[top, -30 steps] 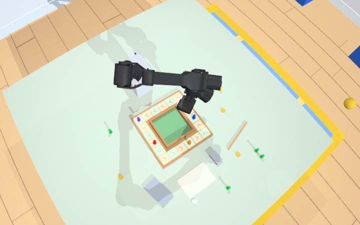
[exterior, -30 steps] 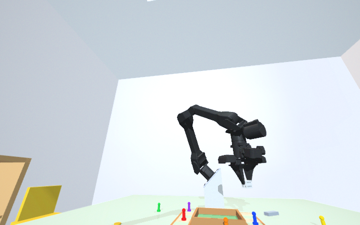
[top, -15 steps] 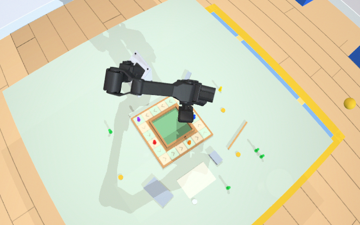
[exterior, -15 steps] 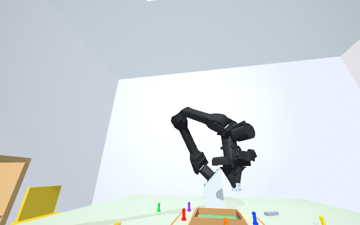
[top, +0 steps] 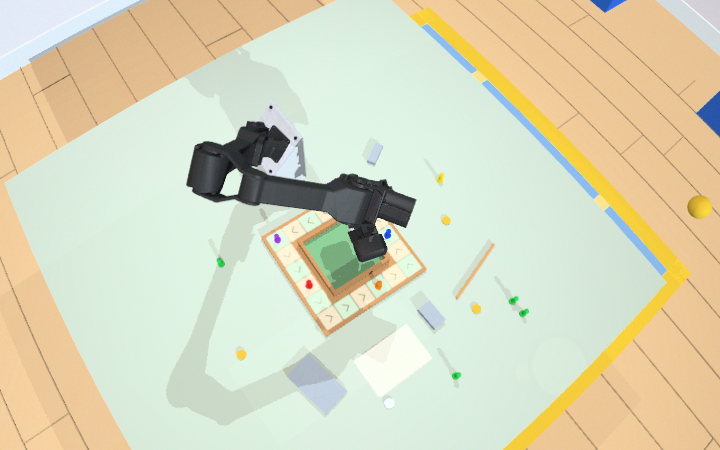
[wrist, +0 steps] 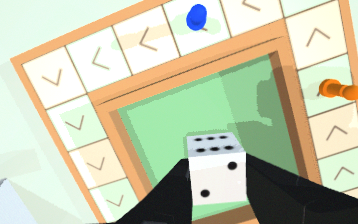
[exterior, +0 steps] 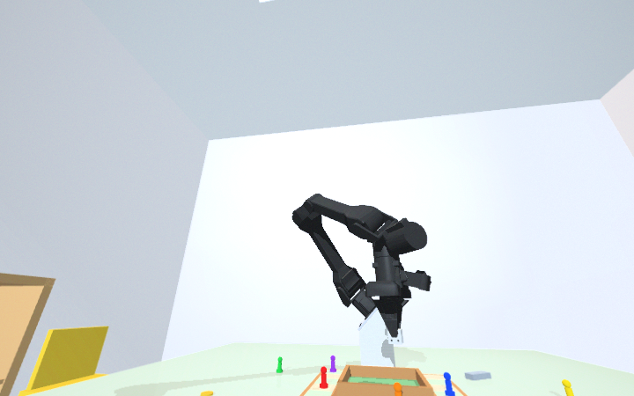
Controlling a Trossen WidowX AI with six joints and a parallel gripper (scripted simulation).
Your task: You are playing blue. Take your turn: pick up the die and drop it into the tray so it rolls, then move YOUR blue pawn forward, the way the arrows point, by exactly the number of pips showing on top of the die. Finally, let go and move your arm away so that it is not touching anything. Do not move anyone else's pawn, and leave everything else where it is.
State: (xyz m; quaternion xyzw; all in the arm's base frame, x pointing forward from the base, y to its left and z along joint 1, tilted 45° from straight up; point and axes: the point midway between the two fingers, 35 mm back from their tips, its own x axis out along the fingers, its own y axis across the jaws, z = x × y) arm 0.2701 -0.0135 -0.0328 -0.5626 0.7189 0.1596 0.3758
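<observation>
Right now the blue pawn is 3 cm ahead of my gripper tip, 8 cm to the left of it and 7 cm below it. The rest, counted from my gripper tip: white die: right at my gripper tip; then red pawn: 1 cm ahead, 15 cm to the right, 7 cm below; then orange pawn: 11 cm ahead, 3 cm to the right, 7 cm below.
</observation>
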